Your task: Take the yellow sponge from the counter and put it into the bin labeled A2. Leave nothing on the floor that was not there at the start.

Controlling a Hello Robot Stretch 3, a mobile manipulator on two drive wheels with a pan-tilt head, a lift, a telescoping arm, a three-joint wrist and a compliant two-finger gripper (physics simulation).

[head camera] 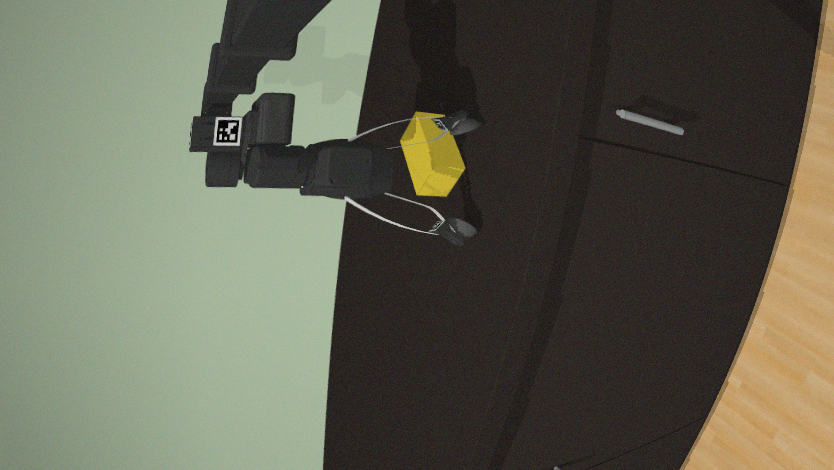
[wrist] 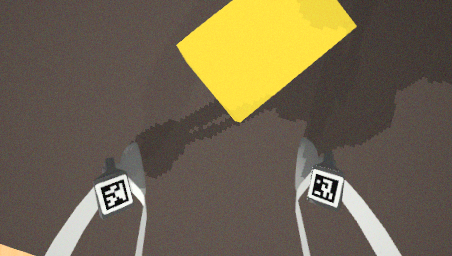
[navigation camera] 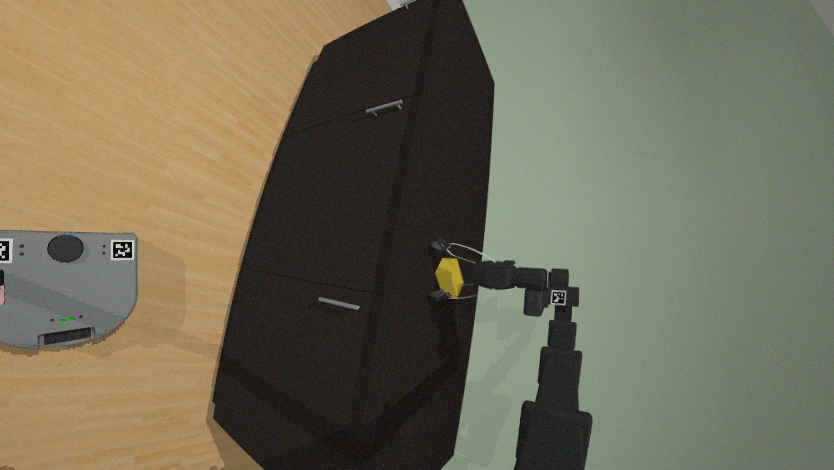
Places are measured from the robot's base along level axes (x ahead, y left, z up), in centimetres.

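Where they show: gripper, between the fingertips: (head camera: 474,177) (wrist: 220,158) (navigation camera: 431,268); robot's base, origin of its link: (navigation camera: 67,247).
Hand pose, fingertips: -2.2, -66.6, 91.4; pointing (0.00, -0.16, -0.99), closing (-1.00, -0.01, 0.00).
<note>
Each offset is from my fingertips to the centre of the thing, as dx, dy, dz. "*": to the spot under its first point. Level surfaces: height alone.
The yellow sponge @[-3.3, -8.6, +1.8] (head camera: 428,157) (navigation camera: 449,275) (wrist: 260,55) lies on the dark counter @[dz -0.4] (head camera: 408,350) (navigation camera: 443,145) (wrist: 75,75), near the green wall. My gripper (head camera: 465,176) (navigation camera: 438,270) (wrist: 220,158) is open and empty, pointing down above the counter. In the head view one finger overlaps a corner of the sponge and the other stands apart from it. In the wrist view the sponge lies turned at an angle, beyond the fingertips toward the top edge, which cuts it off. The bin labeled A2 does not show in these views.
The green wall (head camera: 175,350) (navigation camera: 641,175) runs along the counter's back, close to the wrist and arm (navigation camera: 559,379). Bar handles @[* -8.6, +17.5, -15.9] (head camera: 650,122) (navigation camera: 338,303) stick out from the counter's front. My base (navigation camera: 99,280) stands on the wooden floor @[dz -91.4] (navigation camera: 145,145) in front.
</note>
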